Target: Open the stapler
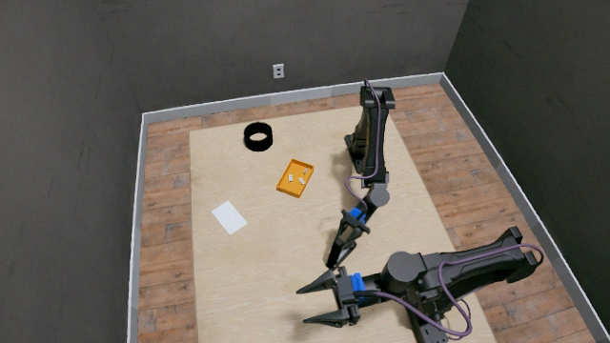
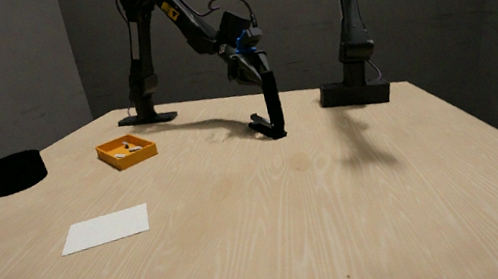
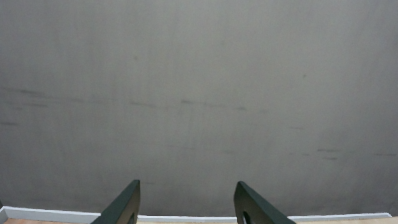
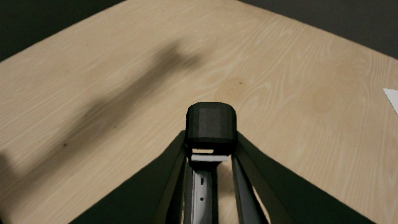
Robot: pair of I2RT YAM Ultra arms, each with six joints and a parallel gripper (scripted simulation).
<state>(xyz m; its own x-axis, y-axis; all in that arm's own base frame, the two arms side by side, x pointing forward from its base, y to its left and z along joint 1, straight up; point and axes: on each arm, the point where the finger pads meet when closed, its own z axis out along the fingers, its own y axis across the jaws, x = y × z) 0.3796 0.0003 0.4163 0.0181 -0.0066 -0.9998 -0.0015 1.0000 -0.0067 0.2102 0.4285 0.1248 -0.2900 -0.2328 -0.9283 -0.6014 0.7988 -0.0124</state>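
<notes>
The black stapler lies 1 cm behind my right hand and 8 cm below it. Round my right hand: stapler cover (1 cm ahead, 1 cm to the left, 4 cm below); then orange tray (7 cm ahead, 35 cm to the right, 12 cm below); then white card (34 cm ahead, 24 cm to the right, 13 cm below).
</notes>
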